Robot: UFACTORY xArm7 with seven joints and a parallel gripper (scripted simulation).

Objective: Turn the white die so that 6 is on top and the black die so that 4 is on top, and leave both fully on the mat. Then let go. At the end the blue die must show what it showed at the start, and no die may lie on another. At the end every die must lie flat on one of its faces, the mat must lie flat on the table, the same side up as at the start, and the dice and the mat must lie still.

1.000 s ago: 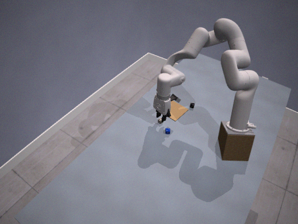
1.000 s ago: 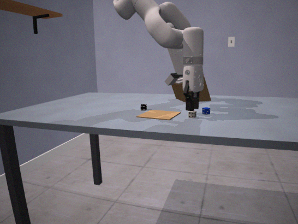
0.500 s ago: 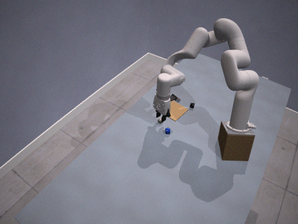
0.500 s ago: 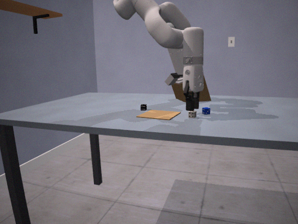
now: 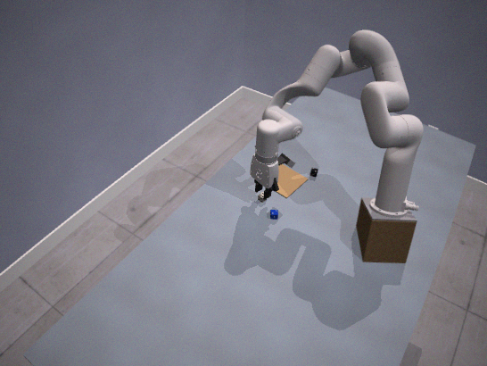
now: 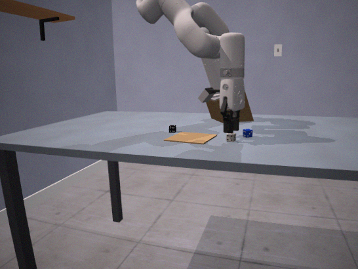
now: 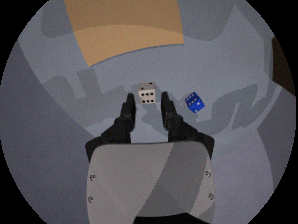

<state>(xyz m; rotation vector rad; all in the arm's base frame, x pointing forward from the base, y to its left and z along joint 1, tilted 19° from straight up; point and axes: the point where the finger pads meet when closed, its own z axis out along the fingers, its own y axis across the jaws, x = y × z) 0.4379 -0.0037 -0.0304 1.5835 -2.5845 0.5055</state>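
The white die is 40 mm below my hand. The rest, counted from my hand: blue die 70 mm behind, 60 mm to the left, 40 mm below; black die 140 mm behind, 210 mm to the right, 40 mm below; mat 40 mm behind, 130 mm to the right, 50 mm below.
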